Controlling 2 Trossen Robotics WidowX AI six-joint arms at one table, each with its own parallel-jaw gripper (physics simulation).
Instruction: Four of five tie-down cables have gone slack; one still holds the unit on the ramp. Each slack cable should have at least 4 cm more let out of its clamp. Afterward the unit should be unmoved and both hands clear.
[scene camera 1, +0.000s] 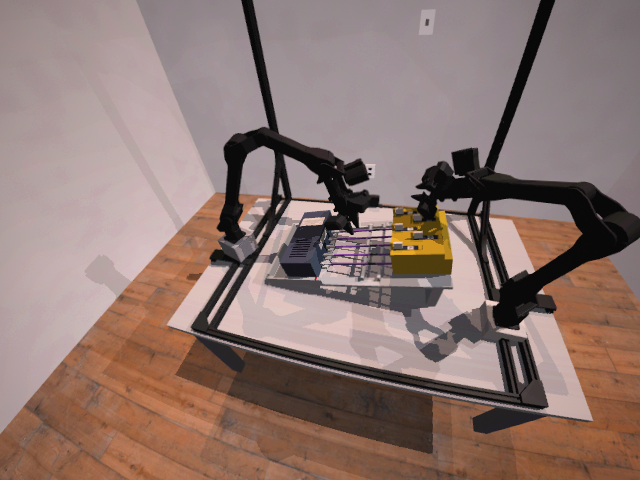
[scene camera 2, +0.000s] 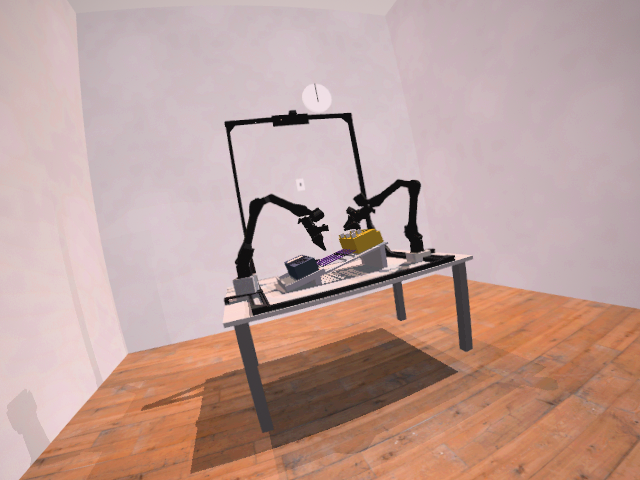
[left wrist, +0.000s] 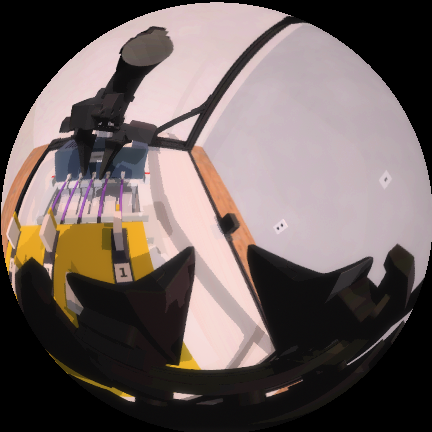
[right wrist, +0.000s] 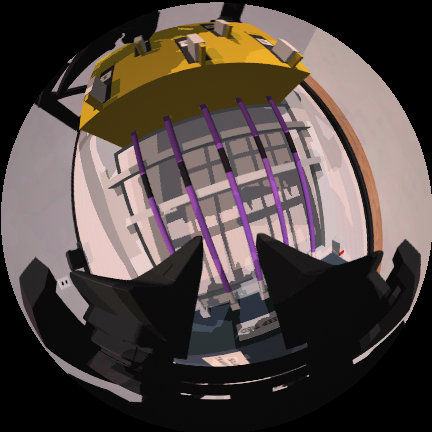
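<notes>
The dark blue unit (scene camera 1: 301, 264) (scene camera 2: 302, 266) (left wrist: 132, 162) sits low on the white ramp (scene camera 1: 382, 281). Several purple cables (scene camera 1: 364, 264) (right wrist: 239, 200) with black bands run from it to the yellow clamp block (scene camera 1: 421, 262) (scene camera 2: 368, 241) (left wrist: 80, 245) (right wrist: 190, 82) higher up. Pale levers stand on the block; a slot marked 1 (left wrist: 123, 272) shows in the left wrist view. My left gripper (scene camera 1: 415, 191) (left wrist: 220, 251) is open and empty above the block's back part. My right gripper (left wrist: 91, 177) (right wrist: 229, 240) is open and empty above the unit's cable ends. Individual slack is unclear.
A black frame (scene camera 1: 261, 67) (scene camera 2: 235, 170) rises at the back of the white table (scene camera 1: 310, 330). Black rails run along the table's sides and front. A small black block (left wrist: 229, 223) stands at the table's edge in the left wrist view.
</notes>
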